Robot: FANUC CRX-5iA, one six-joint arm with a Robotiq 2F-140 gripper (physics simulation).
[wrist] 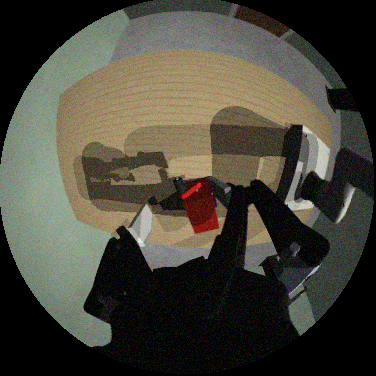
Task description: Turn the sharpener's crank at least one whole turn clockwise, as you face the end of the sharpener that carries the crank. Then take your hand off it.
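Frame: origin at the arm's base, x back, y left, z down, level; centimetres.
Seen in the pictures: gripper, fingertip midpoint: point(178, 198); arm's base, link origin: point(308, 184).
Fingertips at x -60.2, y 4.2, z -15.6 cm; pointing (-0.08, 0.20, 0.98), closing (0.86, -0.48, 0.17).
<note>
Pixels of each thing's top centre, then the offset from my fingertips to it. "spot": a spot on its surface instead. Level surfaces: height alone.
- sharpener, surface spot: point(202, 215) spot: dx +6.4, dy +9.0, dz +7.9 cm
- crank's handle, surface spot: point(178, 184) spot: dx -0.7, dy +1.3, dz +8.2 cm
- wooden table top, surface height: dz +20.7 cm
The sharpener point(202, 215) is a red box near the middle of the wrist view, with a bright red lit strip across its upper part. A small dark knob, which looks like the crank's handle point(178, 184), shows at its upper left corner. The rest of the crank is hard to make out against dark shadow. My gripper point(178, 198) is open and empty. Its left finger, with a pale pad, stands apart to the left of the sharpener, and its right finger is close by the sharpener's upper right side. How far the fingers are above it is unclear.
The wooden table top point(165, 85) carries broad shadows of the arm and gripper. A black and white robot base point(295, 165) stands at the right edge of the table, with dark arm parts beside it. A pale green floor lies to the left.
</note>
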